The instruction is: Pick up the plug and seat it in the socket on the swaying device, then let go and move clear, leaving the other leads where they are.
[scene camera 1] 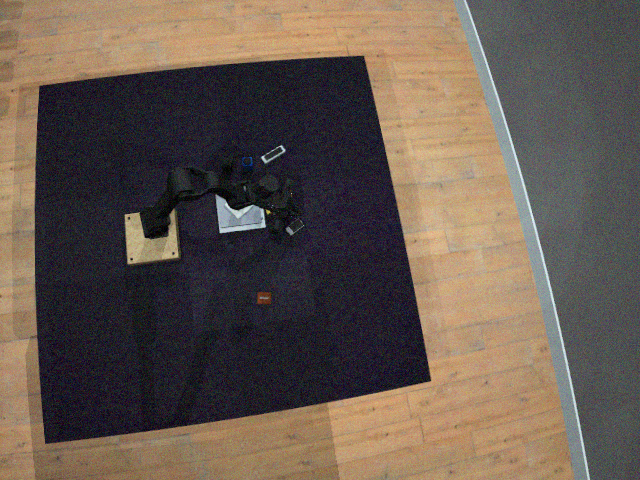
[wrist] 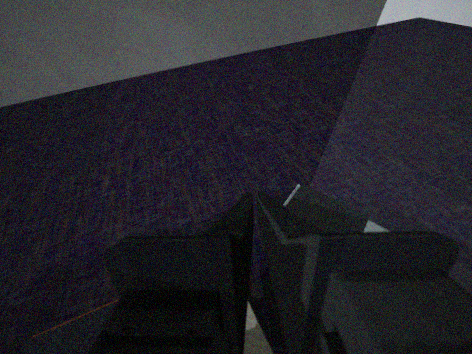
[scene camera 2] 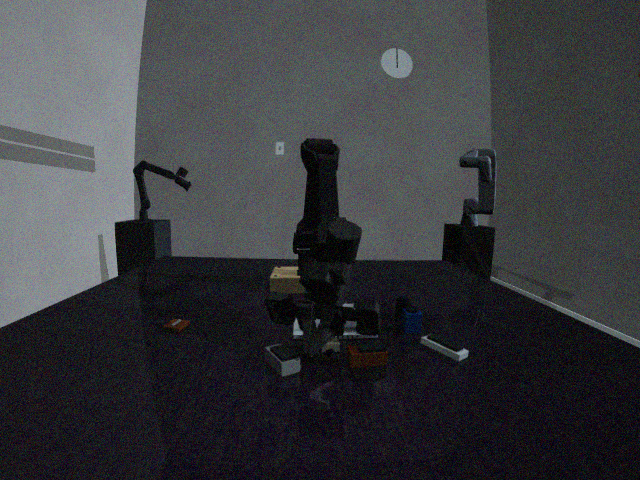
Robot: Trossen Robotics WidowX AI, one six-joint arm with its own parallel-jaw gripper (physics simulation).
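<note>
My gripper point(scene camera 1: 282, 219) point(scene camera 2: 314, 343) point(wrist: 254, 198) is down at the mat just beside the white plate of the device point(scene camera 1: 241, 221) point(scene camera 2: 353, 326). In the wrist view the two dark fingers meet at their tips and nothing shows between them. A small tan plug point(scene camera 2: 330, 345) lies at the fingers' side in scene camera 2. I cannot make it out in the wrist view. The socket is hidden by the arm.
A white-rimmed tray point(scene camera 1: 293, 226) point(scene camera 2: 282, 360) lies right by the gripper, and its edge point(wrist: 291, 194) shows in the wrist view. An orange block point(scene camera 2: 368, 357), a blue piece point(scene camera 1: 248, 161) point(scene camera 2: 411, 321), a second white tray point(scene camera 1: 272, 153) point(scene camera 2: 444, 348) and a red piece point(scene camera 1: 264, 298) point(scene camera 2: 176, 324) lie around. The arm stands on a wooden base point(scene camera 1: 154, 251).
</note>
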